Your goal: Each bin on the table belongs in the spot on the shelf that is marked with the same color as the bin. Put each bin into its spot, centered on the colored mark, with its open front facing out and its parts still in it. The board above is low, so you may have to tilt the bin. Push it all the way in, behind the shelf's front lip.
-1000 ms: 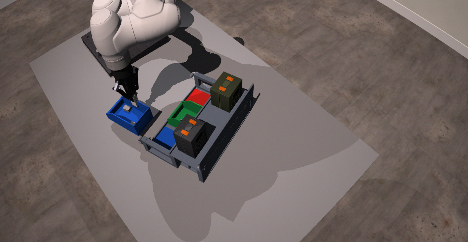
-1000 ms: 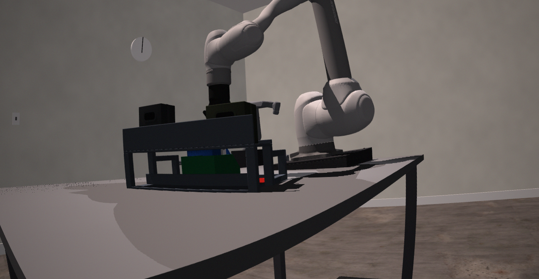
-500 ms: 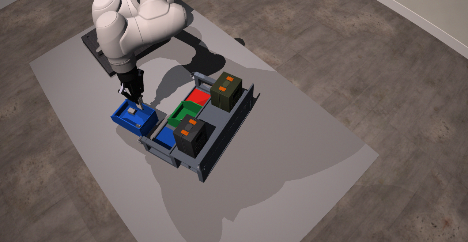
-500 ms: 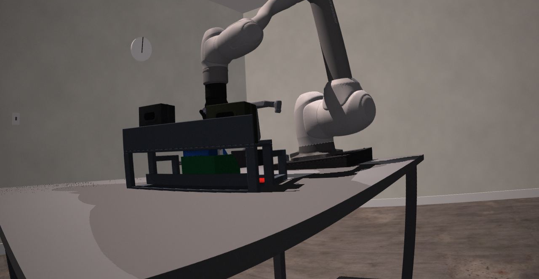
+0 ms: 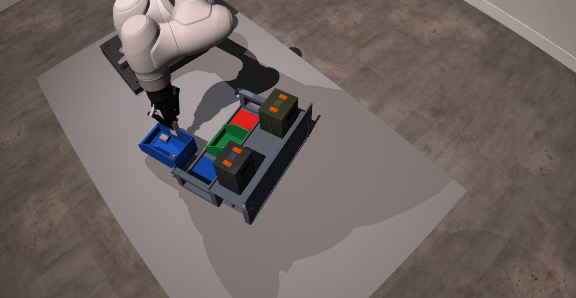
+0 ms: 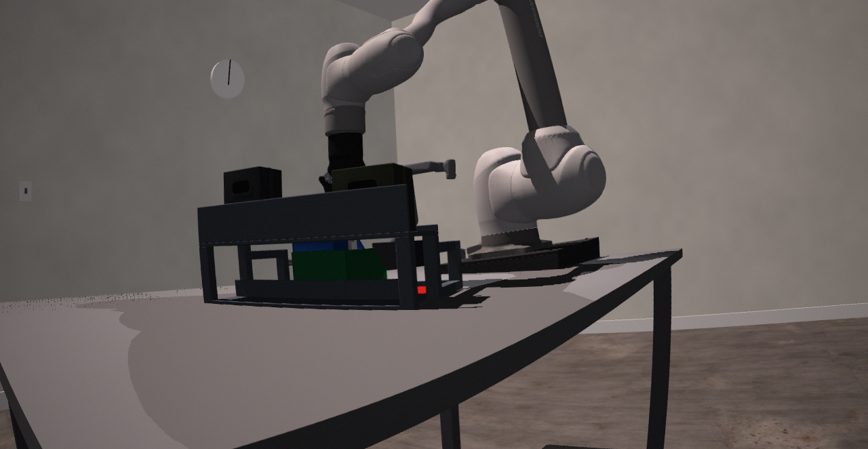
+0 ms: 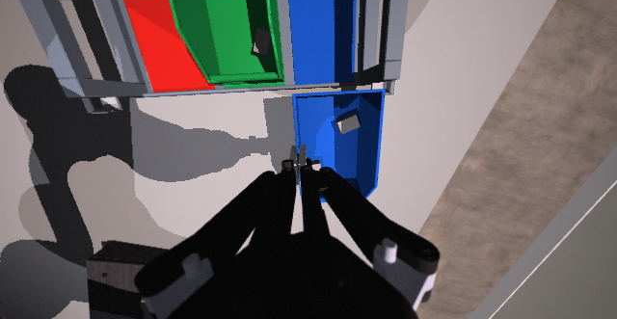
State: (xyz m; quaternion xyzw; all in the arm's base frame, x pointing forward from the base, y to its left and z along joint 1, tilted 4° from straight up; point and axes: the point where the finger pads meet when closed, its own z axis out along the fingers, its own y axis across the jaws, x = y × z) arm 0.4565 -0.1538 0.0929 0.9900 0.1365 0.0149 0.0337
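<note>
Now: hand 5 cm to the left of the blue bin, 4 cm above it and 1 cm short of it. The rest, counted from my hand: olive case (25 cm to the left, 23 cm ahead, 5 cm above); black case (28 cm ahead, 6 cm above, 3 cm to the left); green bin (16 cm ahead, 12 cm to the left, 6 cm below).
</note>
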